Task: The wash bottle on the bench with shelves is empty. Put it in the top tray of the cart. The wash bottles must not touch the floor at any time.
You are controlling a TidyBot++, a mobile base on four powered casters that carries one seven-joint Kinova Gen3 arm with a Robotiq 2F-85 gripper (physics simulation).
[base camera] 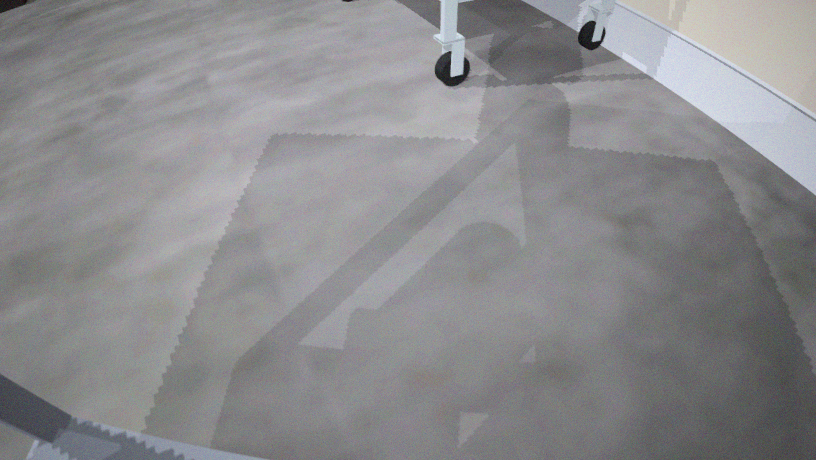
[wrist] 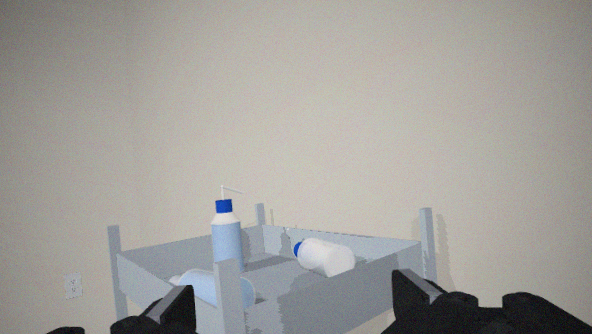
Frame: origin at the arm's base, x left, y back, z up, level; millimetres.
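Seen in the pictures: gripper, fingertip midpoint: (wrist: 294, 300).
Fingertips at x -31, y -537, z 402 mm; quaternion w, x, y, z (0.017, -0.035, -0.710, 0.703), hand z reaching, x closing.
Pixels of each thing's top centre, then the offset from my fingertips to it. "*": a spot on its surface instead. Level surfaces: height alone.
- top tray, surface spot: (wrist: 345, 301) * dx -78, dy -249, dz -102 mm
- wash bottle with light blue contents, top centre: (wrist: 226, 184) dx +73, dy -570, dz +38 mm
- grey floor, surface height: dz -798 mm
- wall outlet, top centre: (wrist: 71, 273) dx +925, dy -1581, dz -341 mm
The white, empty-looking wash bottle (wrist: 327, 257) lies on its side in the top tray (wrist: 345, 301) of the cart, its blue cap to the left. A wash bottle with light blue contents (wrist: 227, 240) stands upright in the tray. Another light blue one (wrist: 199, 283) lies on its side at the near left, partly hidden by a corner post. The grey cart (wrist: 426, 237) (base camera: 449, 20) shows its lower legs in the base view. My gripper (wrist: 294, 300) is open and empty, back from the cart, its fingers at the lower edge of the wrist view. The bench does not show.
Two black casters (base camera: 452, 69) (base camera: 591, 35) of the cart stand on the grey floor (base camera: 171, 114) at the top of the base view. A white baseboard (base camera: 708, 102) and wall run along the right. A wall outlet (wrist: 73, 286) is left of the cart.
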